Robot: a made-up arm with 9 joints. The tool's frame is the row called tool. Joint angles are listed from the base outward. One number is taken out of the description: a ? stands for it. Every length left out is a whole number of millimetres.
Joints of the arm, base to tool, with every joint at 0 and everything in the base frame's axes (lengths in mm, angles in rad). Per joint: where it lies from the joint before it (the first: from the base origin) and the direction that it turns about. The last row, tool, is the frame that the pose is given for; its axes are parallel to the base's.
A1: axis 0 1 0 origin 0 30 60
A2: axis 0 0 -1 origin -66 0 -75
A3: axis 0 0 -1 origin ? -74 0
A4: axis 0 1 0 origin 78 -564 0
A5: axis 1 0 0 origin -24 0 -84
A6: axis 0 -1 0 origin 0 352 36
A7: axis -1 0 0 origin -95 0 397
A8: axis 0 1 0 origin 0 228 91
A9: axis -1 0 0 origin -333 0 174
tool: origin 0 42 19
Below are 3 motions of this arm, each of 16 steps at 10 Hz.
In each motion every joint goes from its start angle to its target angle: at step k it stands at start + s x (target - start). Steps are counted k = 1, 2, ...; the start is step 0. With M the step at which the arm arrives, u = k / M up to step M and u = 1 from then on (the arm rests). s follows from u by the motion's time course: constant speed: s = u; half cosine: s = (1 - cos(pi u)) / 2; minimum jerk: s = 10 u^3 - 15 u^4 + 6 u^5.
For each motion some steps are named. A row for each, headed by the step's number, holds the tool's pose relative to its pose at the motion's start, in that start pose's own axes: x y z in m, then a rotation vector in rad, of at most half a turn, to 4 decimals.
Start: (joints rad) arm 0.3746 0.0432 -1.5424 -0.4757 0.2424 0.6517 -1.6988 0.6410 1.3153
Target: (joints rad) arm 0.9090 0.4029 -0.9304 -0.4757 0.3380 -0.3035 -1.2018 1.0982 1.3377
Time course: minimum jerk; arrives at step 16
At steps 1, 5, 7, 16:
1: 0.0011 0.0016 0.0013 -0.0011 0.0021 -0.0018
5: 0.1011 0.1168 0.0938 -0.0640 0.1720 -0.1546
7: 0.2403 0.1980 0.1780 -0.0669 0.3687 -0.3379
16: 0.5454 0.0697 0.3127 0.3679 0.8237 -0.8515

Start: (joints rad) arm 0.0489 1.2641 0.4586 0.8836 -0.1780 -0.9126 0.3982 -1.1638 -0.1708
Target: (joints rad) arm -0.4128 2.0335 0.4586 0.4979 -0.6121 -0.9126 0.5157 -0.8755 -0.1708
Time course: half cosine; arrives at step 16
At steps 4, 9, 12, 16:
4: -0.0127 0.0078 -0.0390 0.0332 -0.0101 -0.0364
9: 0.0037 0.0673 -0.1398 0.1461 0.0423 -0.1808
12: 0.0472 0.1137 -0.1780 0.2185 0.1353 -0.2691
16: 0.0814 0.1408 -0.1945 0.2620 0.2101 -0.3161

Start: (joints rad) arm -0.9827 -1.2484 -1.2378 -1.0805 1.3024 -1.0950 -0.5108 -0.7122 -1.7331
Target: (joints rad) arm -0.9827 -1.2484 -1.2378 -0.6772 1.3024 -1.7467 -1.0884 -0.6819 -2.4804
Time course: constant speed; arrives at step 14
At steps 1, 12, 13, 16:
1: 0.0550 0.0080 -0.0090 0.0788 -0.0787 -0.0285
12: 0.6302 -0.0037 0.1242 0.8785 -1.0491 0.0169
13: 0.6732 -0.0141 0.1541 0.9372 -1.1422 0.0547
16: 0.7139 -0.0260 0.1862 0.9921 -1.2354 0.0984

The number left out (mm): -46
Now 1 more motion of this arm.
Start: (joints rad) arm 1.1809 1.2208 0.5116 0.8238 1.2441 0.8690 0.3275 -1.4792 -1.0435
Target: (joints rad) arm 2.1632 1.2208 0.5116 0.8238 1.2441 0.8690 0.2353 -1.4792 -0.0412
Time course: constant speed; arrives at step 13
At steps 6, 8, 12, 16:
6: 0.0121 0.2767 -0.0324 -0.3744 -0.1251 0.4100
8: -0.0115 0.3665 -0.0389 -0.4884 -0.2077 0.5342
12: -0.0964 0.5305 -0.0449 -0.6907 -0.4300 0.7523
16: -0.1248 0.5670 -0.0449 -0.7347 -0.4966 0.7991

